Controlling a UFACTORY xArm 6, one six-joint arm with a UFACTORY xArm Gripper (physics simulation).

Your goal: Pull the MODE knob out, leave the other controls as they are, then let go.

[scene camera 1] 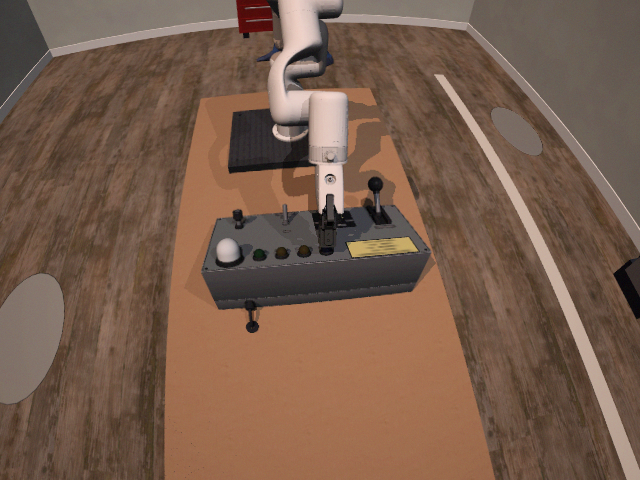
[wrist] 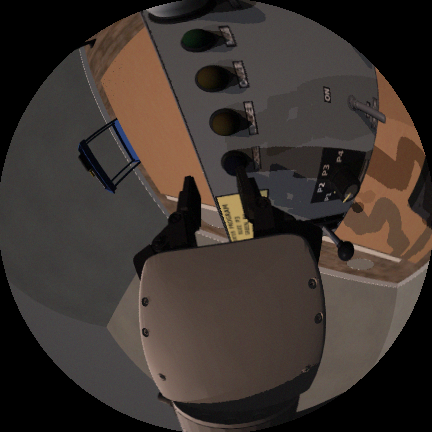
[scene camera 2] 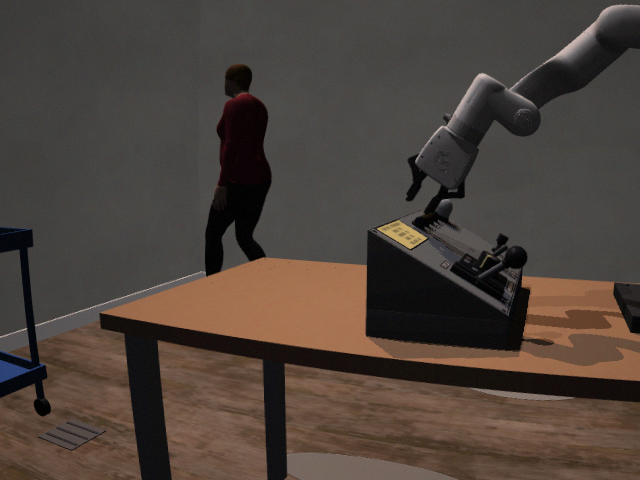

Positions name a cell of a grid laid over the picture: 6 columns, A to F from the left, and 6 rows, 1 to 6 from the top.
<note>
In view: my gripper (scene camera 2: D3) and a rotary selector (wrist: E3).
My gripper shows as well in scene camera 1 (scene camera 1: D4) and in the wrist view (wrist: D3).
</note>
